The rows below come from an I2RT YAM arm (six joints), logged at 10 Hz.
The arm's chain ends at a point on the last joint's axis. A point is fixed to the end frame.
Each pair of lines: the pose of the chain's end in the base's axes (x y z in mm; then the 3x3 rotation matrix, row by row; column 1 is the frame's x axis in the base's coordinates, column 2 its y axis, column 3 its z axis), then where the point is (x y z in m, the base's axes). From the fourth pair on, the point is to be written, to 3 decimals.
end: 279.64, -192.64, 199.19; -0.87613, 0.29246, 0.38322; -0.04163, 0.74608, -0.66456; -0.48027, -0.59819, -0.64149
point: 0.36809 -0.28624 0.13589
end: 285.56, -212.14, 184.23; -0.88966, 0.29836, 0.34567; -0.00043, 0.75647, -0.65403; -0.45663, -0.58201, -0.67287
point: 0.36943 -0.30614 0.11553
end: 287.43, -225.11, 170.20; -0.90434, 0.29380, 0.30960; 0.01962, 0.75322, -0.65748; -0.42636, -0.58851, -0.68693
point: 0.36703 -0.32043 0.09831
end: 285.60, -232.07, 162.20; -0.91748, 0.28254, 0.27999; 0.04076, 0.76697, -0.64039; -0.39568, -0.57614, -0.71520
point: 0.362 -0.326 0.085
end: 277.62, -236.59, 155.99; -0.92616, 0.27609, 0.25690; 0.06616, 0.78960, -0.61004; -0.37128, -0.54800, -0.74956
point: 0.351 -0.328 0.073
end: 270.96, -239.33, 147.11; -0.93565, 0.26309, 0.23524; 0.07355, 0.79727, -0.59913; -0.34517, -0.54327, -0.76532
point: 0.342 -0.329 0.061
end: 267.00, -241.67, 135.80; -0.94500, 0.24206, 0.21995; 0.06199, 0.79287, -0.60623; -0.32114, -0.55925, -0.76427
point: 0.336 -0.332 0.049
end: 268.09, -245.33, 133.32; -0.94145, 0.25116, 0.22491; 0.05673, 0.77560, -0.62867; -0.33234, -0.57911, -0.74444
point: 0.338 -0.338 0.049
